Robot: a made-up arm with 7 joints.
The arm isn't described. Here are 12 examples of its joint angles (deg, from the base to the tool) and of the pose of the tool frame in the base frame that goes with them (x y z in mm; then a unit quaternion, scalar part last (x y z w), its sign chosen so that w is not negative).
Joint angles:
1: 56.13 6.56 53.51 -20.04 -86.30 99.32 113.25
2: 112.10 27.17 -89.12 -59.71 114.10 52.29 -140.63
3: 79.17 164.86 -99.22 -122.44 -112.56 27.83 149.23
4: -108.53 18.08 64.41 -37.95 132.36 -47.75 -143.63
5: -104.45 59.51 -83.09 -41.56 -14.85 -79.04 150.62
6: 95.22 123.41 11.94 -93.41 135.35 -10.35 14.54
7: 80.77 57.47 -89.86 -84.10 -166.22 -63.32 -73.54
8: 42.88 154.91 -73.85 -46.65 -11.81 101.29 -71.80
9: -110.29 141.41 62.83 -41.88 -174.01 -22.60 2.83
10: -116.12 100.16 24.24 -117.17 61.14 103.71 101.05
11: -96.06 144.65 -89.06 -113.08 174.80 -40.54 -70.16
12: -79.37 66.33 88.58 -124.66 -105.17 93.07 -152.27
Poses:
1: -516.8 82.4 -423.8 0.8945 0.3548 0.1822 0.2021
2: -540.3 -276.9 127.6 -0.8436 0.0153 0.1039 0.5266
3: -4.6 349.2 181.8 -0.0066 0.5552 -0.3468 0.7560
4: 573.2 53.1 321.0 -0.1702 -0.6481 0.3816 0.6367
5: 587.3 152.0 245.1 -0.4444 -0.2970 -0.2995 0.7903
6: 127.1 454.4 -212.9 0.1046 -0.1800 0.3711 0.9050
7: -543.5 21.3 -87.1 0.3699 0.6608 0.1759 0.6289
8: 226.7 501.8 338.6 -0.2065 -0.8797 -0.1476 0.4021
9: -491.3 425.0 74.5 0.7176 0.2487 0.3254 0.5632
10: -214.2 178.9 311.5 -0.5147 -0.7912 0.2321 0.2349
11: 120.0 387.9 160.7 0.2933 -0.7834 0.2606 0.4821
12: -74.3 345.1 148.9 0.0625 0.0818 0.1939 0.9756
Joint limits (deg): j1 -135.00..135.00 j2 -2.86..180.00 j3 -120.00..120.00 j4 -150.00..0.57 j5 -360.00..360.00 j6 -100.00..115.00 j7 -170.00..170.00
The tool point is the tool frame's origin. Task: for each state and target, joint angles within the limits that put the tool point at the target. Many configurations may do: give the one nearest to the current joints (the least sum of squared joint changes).
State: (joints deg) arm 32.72 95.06 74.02 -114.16 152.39 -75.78 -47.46
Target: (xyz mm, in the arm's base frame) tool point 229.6 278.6 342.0
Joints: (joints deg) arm 30.47 105.45 76.26 -98.68 152.39 -75.78 -47.46
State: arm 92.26 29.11 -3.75 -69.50 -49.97 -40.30 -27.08
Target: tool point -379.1 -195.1 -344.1
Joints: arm 96.81 0.52 -29.32 -84.96 -49.97 -40.30 -27.08
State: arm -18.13 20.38 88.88 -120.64 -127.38 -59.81 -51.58
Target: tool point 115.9 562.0 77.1
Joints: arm -26.55 59.72 81.22 -75.29 -127.38 -59.81 -51.58
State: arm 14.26 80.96 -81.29 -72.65 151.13 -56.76 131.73
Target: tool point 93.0 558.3 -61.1
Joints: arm 4.13 118.86 -70.69 -78.44 151.13 -56.76 131.73
